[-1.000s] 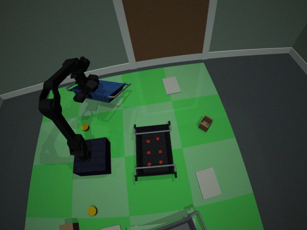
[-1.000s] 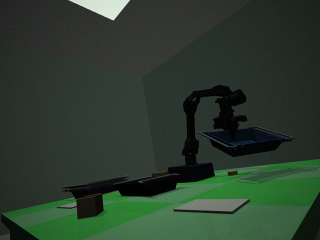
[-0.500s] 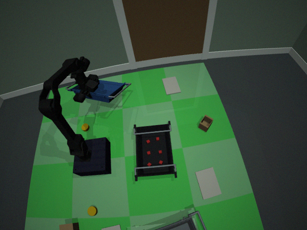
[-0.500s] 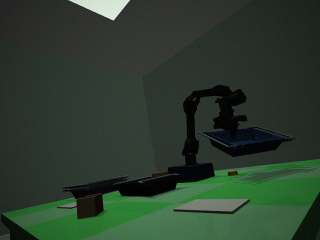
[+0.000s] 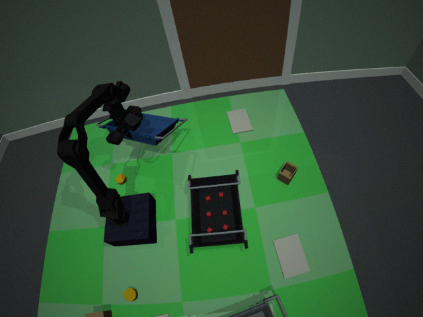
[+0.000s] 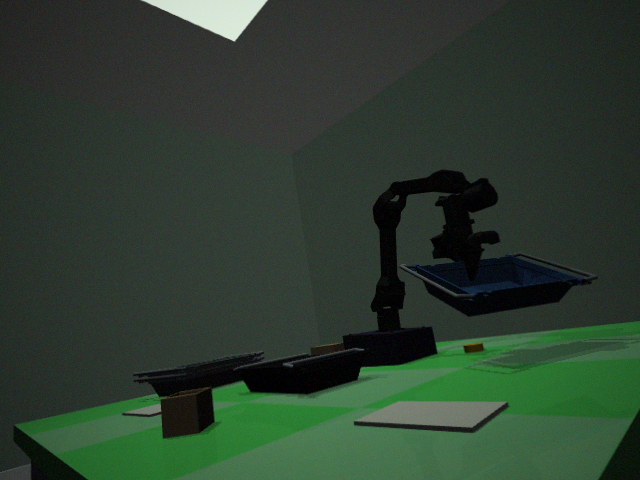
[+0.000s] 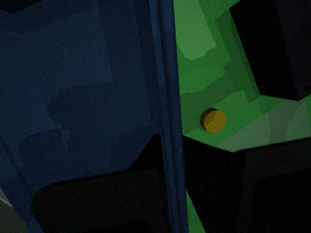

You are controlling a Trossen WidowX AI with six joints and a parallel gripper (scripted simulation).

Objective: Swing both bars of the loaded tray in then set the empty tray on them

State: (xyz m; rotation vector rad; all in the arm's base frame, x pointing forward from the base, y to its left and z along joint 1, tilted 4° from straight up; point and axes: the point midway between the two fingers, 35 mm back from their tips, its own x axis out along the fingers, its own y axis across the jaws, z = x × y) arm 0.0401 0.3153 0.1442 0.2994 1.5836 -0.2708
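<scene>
Right now my gripper tip is 30 mm short of the blue tray, 80 mm to the right of it and 10 mm above it. From my gripper tip the other things lie so: brown box (640 mm ahead, 150 mm to the right, 160 mm below).
</scene>
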